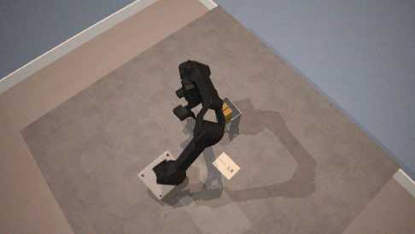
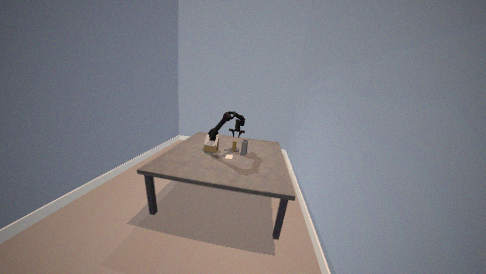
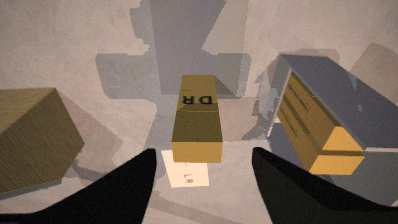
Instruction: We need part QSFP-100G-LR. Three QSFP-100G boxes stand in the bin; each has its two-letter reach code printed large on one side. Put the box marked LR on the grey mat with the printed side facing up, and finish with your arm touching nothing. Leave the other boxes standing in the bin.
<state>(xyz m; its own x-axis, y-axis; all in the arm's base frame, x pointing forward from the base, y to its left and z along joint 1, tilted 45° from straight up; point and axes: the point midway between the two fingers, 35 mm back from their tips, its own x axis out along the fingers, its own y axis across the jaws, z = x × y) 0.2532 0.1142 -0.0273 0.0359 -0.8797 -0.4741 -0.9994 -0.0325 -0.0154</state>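
My gripper tip is 2 cm to the right of the grey mat and 15 cm above it.
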